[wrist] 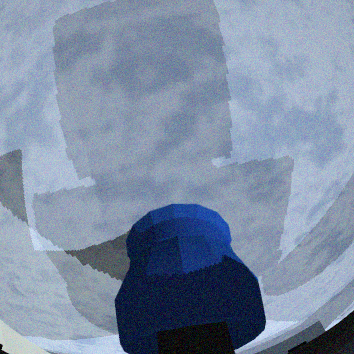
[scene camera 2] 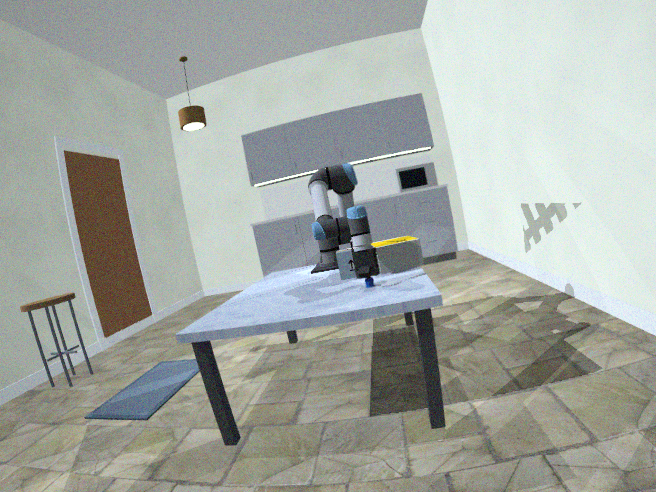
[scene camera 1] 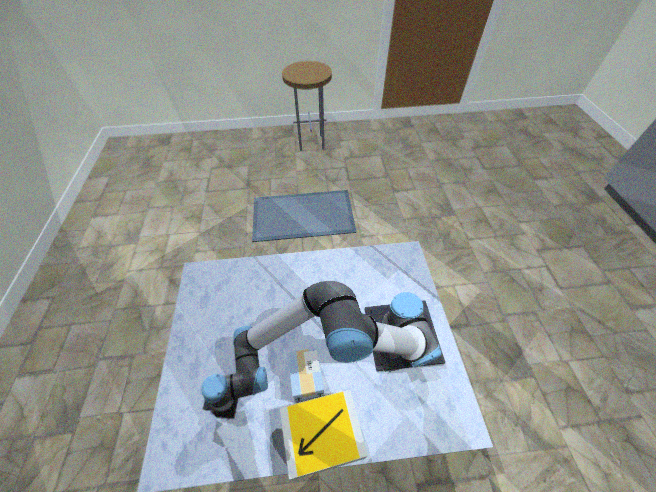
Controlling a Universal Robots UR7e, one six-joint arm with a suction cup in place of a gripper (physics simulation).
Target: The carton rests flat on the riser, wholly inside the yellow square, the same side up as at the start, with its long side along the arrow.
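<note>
The carton (scene camera 1: 313, 382) (scene camera 2: 344, 263) is pale blue-grey with an orange band and a white label on top. It sits on the table beside the riser (scene camera 1: 285, 431) (scene camera 2: 402, 257), on the side toward the stool. Its long side is at an angle to the black arrow (scene camera 1: 321, 432). The yellow square (scene camera 1: 341, 439) (scene camera 2: 393, 242) on the riser's top has nothing on it. My gripper, a blue suction cup (scene camera 2: 369, 282) (wrist: 179, 225), is off and holds nothing. It points down low over the table, to the left of the carton in scene camera 1, apart from it.
The white-blue table (scene camera 1: 211, 285) (scene camera 2: 254, 317) bears the arm's black base plate (scene camera 1: 384, 362) at the right in scene camera 1. The arm's elbow (scene camera 1: 339, 312) arches above the table near the carton. A stool (scene camera 1: 307, 74) and a blue floor mat (scene camera 1: 303, 216) are beyond the table.
</note>
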